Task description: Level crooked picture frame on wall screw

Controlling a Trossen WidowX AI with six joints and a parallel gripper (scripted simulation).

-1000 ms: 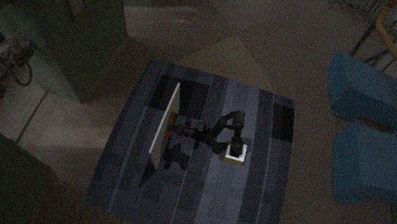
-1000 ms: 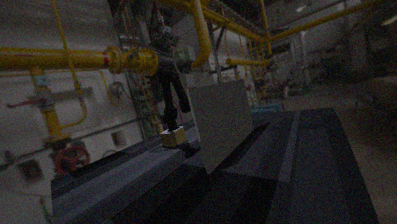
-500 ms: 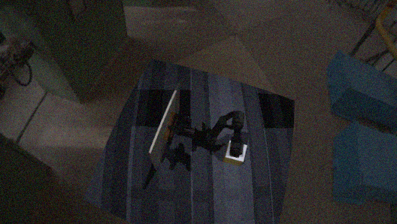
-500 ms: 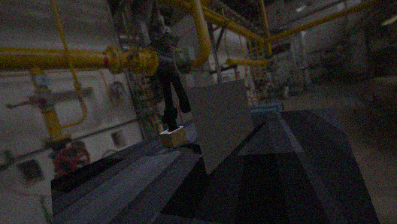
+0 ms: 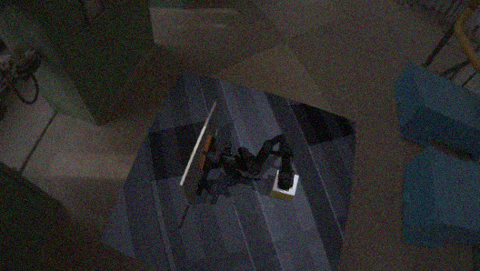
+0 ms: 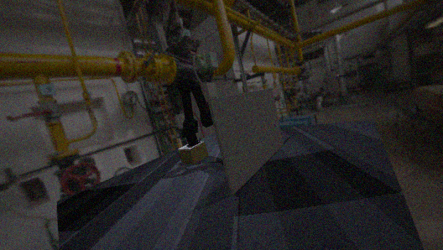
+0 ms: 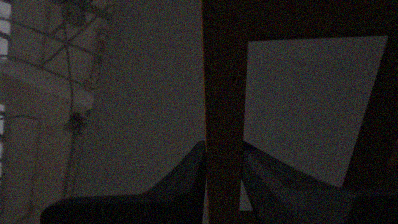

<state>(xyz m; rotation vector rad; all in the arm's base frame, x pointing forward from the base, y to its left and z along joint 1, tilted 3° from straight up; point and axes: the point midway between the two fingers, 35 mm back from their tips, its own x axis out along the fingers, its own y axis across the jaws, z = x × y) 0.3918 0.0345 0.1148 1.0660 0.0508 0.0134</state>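
Right now my gripper tip is 50 mm above the picture frame and 20 mm to the left of it. Also, from my gripper tip: wall panel: 60 mm below, 10 mm to the right, 10 mm ahead.
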